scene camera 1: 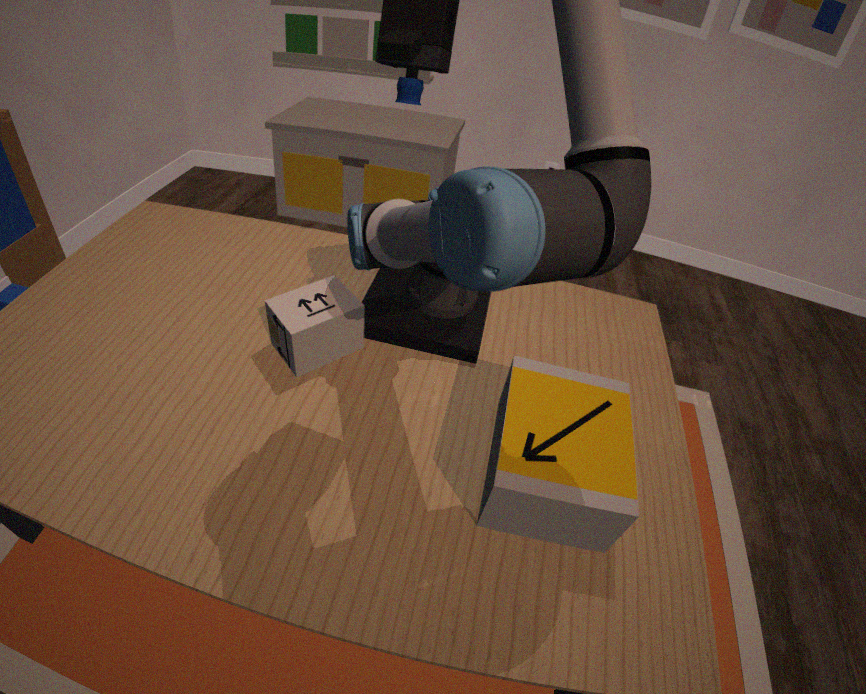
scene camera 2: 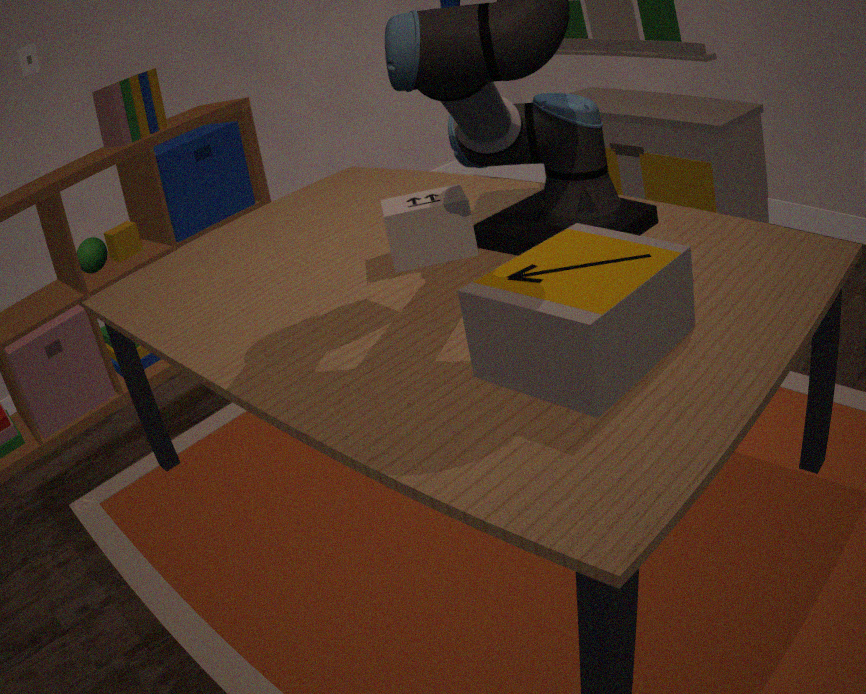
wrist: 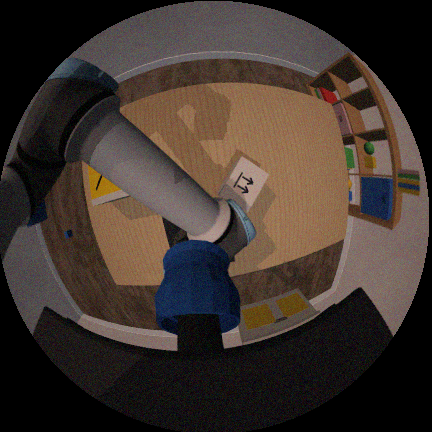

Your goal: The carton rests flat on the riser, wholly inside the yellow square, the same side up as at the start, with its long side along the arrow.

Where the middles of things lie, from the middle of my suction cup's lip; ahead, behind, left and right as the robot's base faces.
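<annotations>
My suction cup: from carton (scene camera 1: 311,326), 30 mm short of it, 140 mm to the left of it, 430 mm above it. Grey riser (scene camera 1: 562,468), from my suction cup: 180 mm ahead, 330 mm to the left, 420 mm below.
</annotations>
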